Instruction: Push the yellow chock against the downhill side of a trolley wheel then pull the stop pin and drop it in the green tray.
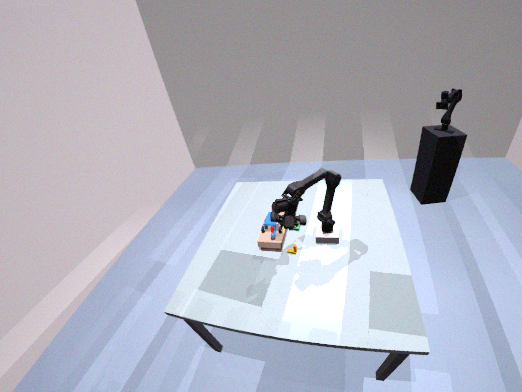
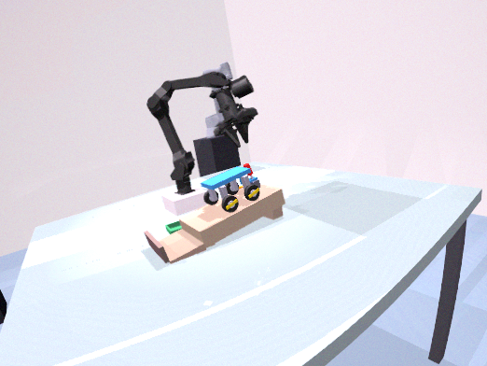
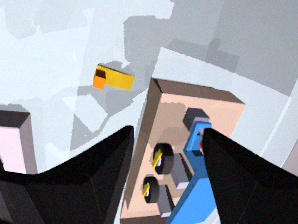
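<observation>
Now: gripper tip 20 mm past the yellow chock, 20 mm to the left of it and 190 mm above it. Also, from my gripper tip: blue-topped trolley: 90 mm ahead, 160 mm to the right, 100 mm below; then red-headed stop pin: 90 mm ahead, 70 mm to the right, 80 mm below; then wooden ramp: 90 mm ahead, 170 mm to the right, 160 mm below.
</observation>
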